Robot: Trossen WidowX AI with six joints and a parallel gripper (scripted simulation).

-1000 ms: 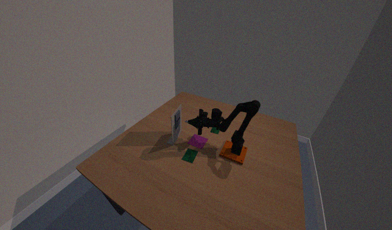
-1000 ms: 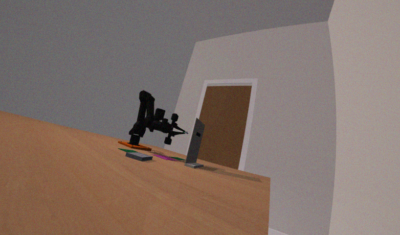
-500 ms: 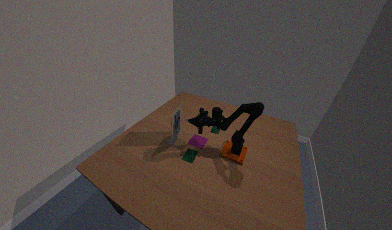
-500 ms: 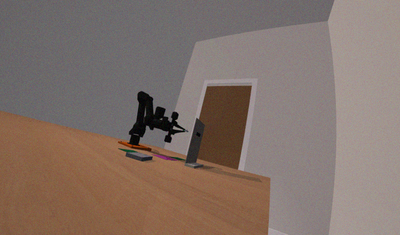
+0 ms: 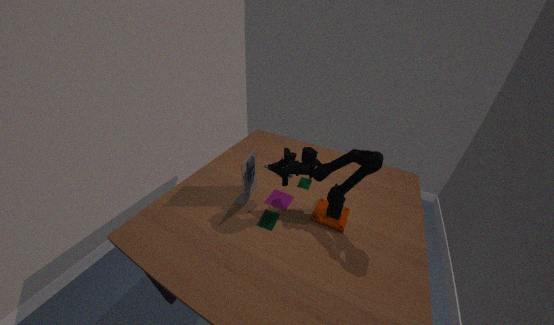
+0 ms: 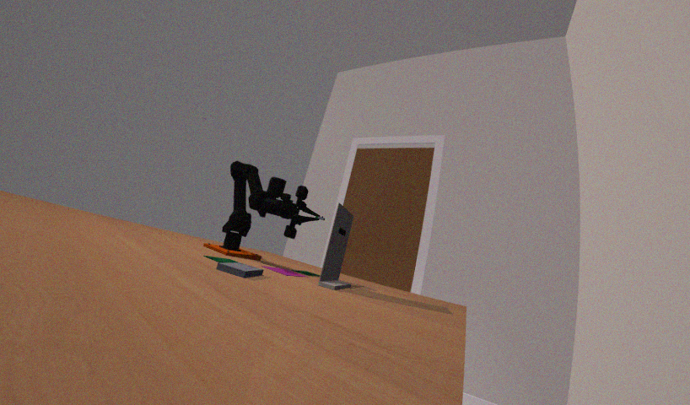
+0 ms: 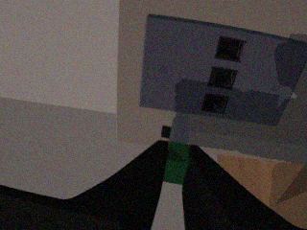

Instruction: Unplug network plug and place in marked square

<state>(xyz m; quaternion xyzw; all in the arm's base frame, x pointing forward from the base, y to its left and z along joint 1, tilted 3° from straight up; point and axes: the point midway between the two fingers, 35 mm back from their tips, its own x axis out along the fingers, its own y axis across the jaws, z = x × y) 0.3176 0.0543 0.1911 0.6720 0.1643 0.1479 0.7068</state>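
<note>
Right now the magenta marked square is 210 mm below my gripper tip, 60 mm behind it and 30 mm to the right of it. Also, from my gripper tip: network plug (10 mm ahead); grey upright panel (100 mm below, 100 mm ahead, 20 mm to the left); flat grey block (270 mm to the right, 200 mm below, 10 mm ahead).
</note>
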